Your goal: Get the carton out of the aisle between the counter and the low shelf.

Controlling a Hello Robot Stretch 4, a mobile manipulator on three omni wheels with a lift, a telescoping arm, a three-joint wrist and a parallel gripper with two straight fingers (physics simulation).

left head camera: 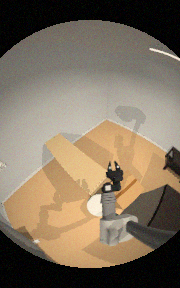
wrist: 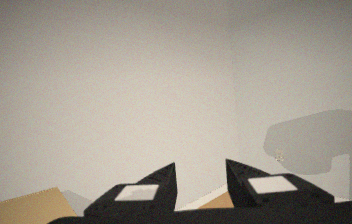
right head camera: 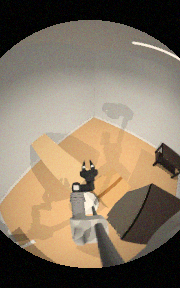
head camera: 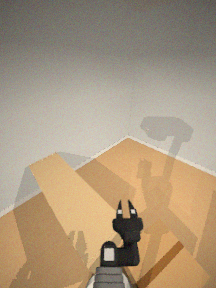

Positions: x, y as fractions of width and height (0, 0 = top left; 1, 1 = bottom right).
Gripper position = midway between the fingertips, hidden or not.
Observation:
In view: the gripper (wrist: 0.57, 0.78), a carton (right head camera: 0.61, 0.65) and a low shelf (head camera: 0.40, 0.76).
The low shelf shows as well in the left head camera view (left head camera: 0.49, 0.60) and in the right head camera view (right head camera: 0.36, 0.58). The wrist view does not show the carton: it is out of frame.

